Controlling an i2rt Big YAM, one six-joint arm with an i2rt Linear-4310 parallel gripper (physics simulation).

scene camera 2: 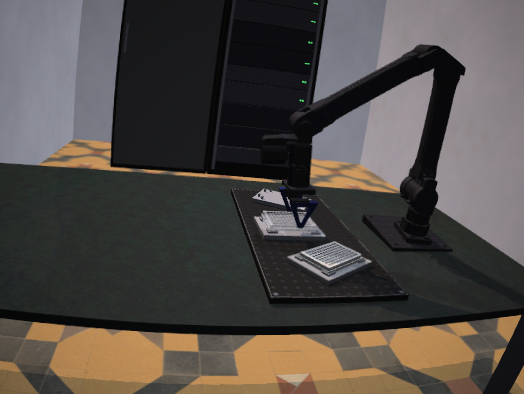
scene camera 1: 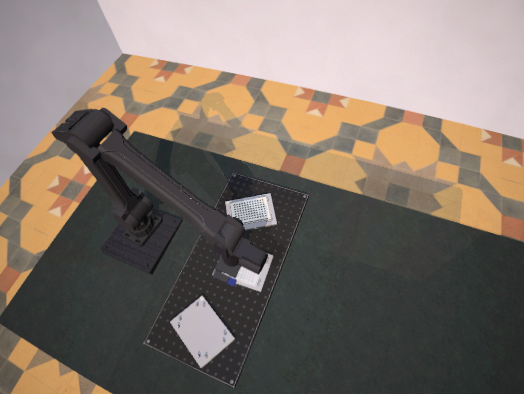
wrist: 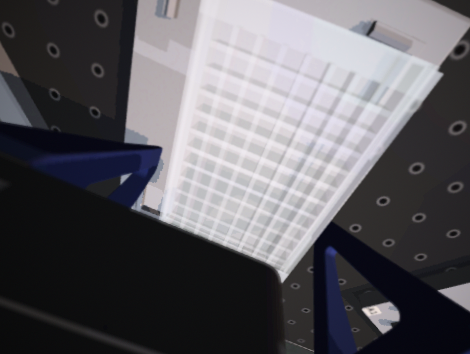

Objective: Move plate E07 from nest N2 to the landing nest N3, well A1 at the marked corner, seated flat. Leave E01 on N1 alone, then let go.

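Note:
Plate E07 (scene camera 1: 247,276) (scene camera 2: 286,220) (wrist: 270,135), a white well plate, lies on nest N2 (scene camera 1: 266,272) (wrist: 155,80), the middle nest. My gripper (scene camera 2: 295,216) (wrist: 243,195) is open and empty, pointing down over it. In the wrist view the blue fingers stand on either side of the plate, apart from it; the exact tip height is unclear. The arm hides part of E07 in scene camera 1. Landing nest N3 (scene camera 1: 202,331) (scene camera 2: 268,198) is a bare light plate with small posts; its A1 label (wrist: 371,310) shows in the wrist view. Plate E01 (scene camera 1: 250,210) (scene camera 2: 331,254) rests on nest N1 (scene camera 1: 272,212) (scene camera 2: 330,278).
All three nests stand on a black perforated board (scene camera 1: 185,295) (scene camera 2: 285,287) on the dark green table (scene camera 1: 375,300) (scene camera 2: 125,250). N1 and N3 lie on opposite sides of N2. The arm's base (scene camera 1: 150,257) (scene camera 2: 387,237) stands beside the board. A dark cabinet (scene camera 2: 167,85) stands behind the table.

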